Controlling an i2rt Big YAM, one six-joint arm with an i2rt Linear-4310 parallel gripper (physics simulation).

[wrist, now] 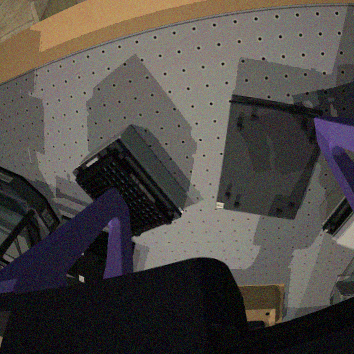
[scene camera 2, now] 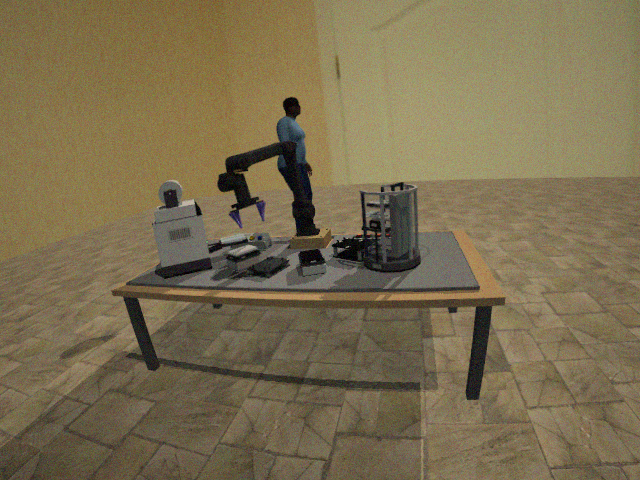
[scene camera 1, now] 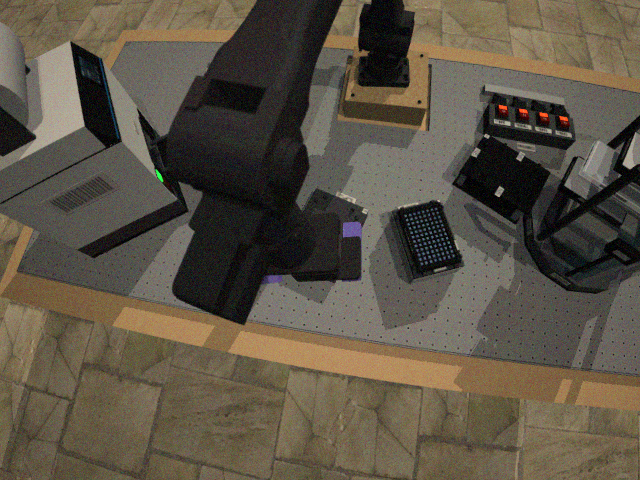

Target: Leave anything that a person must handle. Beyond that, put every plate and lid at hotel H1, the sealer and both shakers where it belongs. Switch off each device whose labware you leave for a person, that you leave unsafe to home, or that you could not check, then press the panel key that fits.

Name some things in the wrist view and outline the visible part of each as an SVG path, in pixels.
My gripper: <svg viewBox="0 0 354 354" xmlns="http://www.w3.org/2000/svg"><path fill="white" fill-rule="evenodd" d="M0 269L0 336L2 337L0 354L354 354L354 296L281 323L248 331L243 297L229 267L221 260L211 257L193 257L133 272L129 209L115 187L106 190L67 222ZM108 223L107 255L103 278L68 285L66 282L67 270ZM317 115L313 119L317 144L354 213L354 163L342 148L354 151L354 118Z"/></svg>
A blue-welled plate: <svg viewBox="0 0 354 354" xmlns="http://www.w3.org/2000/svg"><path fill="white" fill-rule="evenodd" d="M74 179L93 201L109 188L115 187L129 209L131 237L170 222L170 219L174 216L167 213L168 208L124 157L120 159L118 156L119 151L116 148L84 168Z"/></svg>
